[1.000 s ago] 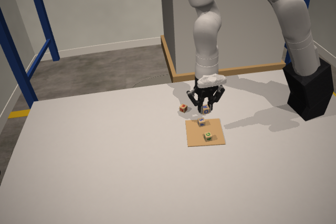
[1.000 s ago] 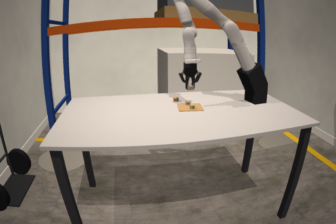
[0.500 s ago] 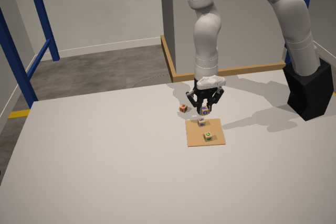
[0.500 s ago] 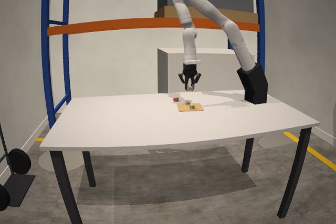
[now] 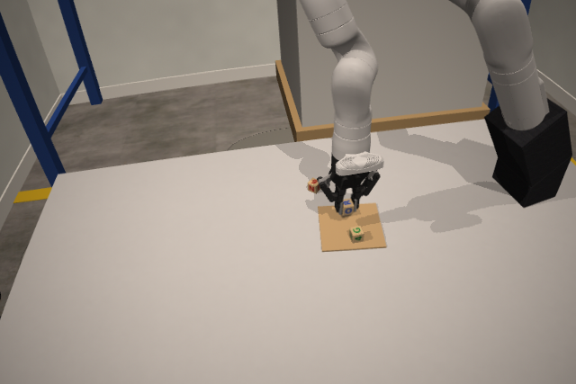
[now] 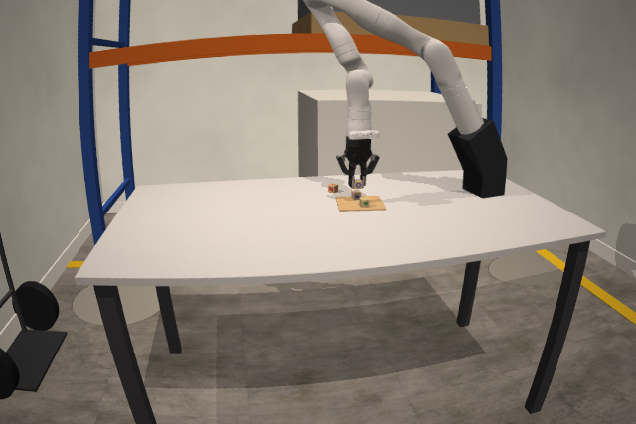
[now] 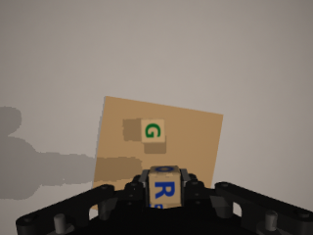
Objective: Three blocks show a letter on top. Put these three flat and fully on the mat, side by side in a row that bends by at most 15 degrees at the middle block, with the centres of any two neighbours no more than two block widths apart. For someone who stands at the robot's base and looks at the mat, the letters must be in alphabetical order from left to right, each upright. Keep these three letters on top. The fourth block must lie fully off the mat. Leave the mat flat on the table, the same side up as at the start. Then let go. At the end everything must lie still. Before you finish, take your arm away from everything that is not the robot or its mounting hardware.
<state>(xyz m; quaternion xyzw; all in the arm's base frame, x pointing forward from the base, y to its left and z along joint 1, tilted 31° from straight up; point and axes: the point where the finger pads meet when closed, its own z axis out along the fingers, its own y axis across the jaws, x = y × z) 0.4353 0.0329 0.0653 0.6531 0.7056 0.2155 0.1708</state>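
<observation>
The block is 1 cm behind my hand, 4 cm to the right of it and 5 cm below it. Round my hand: tan mat (1 cm behind, 7 cm below).
</observation>
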